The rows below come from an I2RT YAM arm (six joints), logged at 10 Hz.
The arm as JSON. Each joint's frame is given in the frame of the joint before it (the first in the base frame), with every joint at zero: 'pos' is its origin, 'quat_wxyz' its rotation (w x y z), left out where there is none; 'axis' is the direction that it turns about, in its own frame. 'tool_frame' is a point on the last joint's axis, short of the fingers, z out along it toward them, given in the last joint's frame.
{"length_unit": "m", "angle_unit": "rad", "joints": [
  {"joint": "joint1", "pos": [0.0, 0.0, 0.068], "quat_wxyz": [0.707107, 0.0, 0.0, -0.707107], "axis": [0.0, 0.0, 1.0]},
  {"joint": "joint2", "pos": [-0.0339, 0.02, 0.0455], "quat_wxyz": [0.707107, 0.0, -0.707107, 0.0], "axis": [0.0, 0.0, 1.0]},
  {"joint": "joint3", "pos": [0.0, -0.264, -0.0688], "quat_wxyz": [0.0, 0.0, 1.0, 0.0], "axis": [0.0, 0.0, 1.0]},
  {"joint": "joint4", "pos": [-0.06, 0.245, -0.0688], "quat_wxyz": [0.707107, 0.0, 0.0, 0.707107], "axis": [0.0, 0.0, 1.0]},
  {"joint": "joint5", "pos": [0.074, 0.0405, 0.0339], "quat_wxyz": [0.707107, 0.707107, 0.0, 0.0], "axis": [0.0, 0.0, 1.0]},
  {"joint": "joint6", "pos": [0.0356, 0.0, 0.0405], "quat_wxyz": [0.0, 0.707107, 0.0, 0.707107], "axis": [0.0, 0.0, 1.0]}
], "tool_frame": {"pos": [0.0, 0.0, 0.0]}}
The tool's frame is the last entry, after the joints.
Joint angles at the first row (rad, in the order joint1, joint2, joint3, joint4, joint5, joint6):
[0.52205, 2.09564, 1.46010, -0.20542, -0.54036, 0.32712]
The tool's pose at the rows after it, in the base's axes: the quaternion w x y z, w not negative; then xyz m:
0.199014 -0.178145 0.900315 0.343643 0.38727 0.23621 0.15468
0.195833 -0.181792 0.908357 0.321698 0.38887 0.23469 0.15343
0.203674 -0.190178 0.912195 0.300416 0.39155 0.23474 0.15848
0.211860 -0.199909 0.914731 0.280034 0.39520 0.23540 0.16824
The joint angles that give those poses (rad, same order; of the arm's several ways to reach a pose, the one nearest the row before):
[0.50946, 2.11776, 1.46161, -0.24470, -0.50870, 0.29927]
[0.50717, 2.12690, 1.48258, -0.29201, -0.47475, 0.27065]
[0.50716, 2.12844, 1.51198, -0.33170, -0.43546, 0.23822]
[0.50718, 2.12844, 1.55736, -0.38584, -0.39845, 0.20467]

